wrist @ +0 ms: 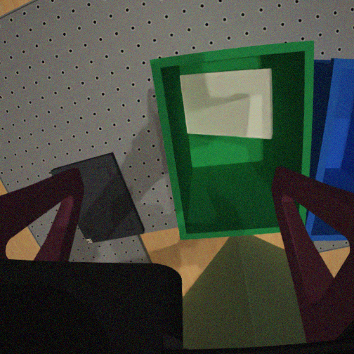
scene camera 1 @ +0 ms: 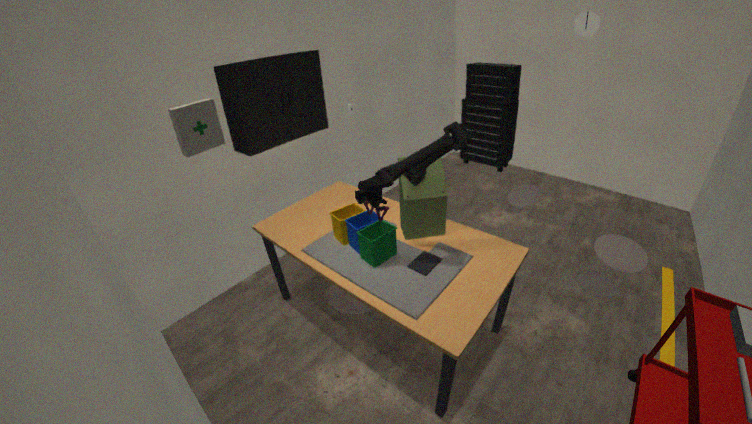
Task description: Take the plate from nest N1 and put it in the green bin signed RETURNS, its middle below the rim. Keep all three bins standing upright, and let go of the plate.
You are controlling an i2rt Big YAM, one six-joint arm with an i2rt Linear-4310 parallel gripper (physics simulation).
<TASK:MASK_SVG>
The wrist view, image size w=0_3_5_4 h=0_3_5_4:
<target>my gripper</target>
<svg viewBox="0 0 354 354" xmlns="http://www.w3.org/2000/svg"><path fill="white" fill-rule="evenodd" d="M354 193L327 185L287 169L284 166L276 166L271 184L271 193L291 279L294 284L306 343L204 349L183 348L181 275L173 268L159 263L68 261L79 219L81 201L84 195L84 185L81 181L78 167L72 167L32 185L0 195L0 354L354 354ZM60 202L48 235L34 259L7 258L5 249L8 240ZM294 200L340 232L348 240L349 254L334 277L310 240Z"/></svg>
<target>white plate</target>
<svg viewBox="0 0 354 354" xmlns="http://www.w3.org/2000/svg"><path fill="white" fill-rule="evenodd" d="M271 69L229 70L179 75L187 133L272 138Z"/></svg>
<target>green bin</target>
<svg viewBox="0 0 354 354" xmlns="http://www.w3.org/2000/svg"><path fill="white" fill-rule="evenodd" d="M294 200L305 226L306 208ZM314 40L226 48L150 60L180 240L280 232L271 193L271 184L276 166L284 166L287 169L309 177L313 116ZM271 69L272 138L187 133L179 75L229 70Z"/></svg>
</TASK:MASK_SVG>
